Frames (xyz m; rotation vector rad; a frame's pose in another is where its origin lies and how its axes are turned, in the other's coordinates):
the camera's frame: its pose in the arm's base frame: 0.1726 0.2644 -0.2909 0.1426 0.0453 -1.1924
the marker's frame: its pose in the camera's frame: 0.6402 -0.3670 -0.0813 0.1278 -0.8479 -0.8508
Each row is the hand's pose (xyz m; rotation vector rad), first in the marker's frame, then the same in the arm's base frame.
Working: the marker's frame: its pose in the arm's base frame: 0.0719 -0.4480 -0.4739 -0.3137 -0.7835 -2.0186

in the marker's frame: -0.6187 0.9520 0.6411 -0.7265 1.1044 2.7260
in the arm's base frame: 1.1499 0.0186 0.0919 -0.2203 0.9697 0.5143
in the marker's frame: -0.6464 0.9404 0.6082 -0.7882 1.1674 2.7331
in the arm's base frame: 1.1581 0.0205 0.0482 -0.1982 1.0320 0.5312
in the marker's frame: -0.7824 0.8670 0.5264 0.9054 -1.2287 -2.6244
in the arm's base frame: 1.1781 0.0872 -0.1122 -0.1588 1.2049 0.6352
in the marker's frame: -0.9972 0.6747 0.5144 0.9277 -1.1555 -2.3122
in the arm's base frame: 1.1361 0.2961 -0.3068 -0.1158 1.4134 0.8590
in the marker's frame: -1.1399 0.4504 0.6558 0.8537 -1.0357 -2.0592
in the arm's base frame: 1.0153 0.5666 -0.3608 -0.0777 1.5386 1.1285
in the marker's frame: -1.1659 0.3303 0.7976 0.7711 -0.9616 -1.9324
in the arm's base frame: 0.9176 0.7198 -0.3140 -0.0461 1.5699 1.3030
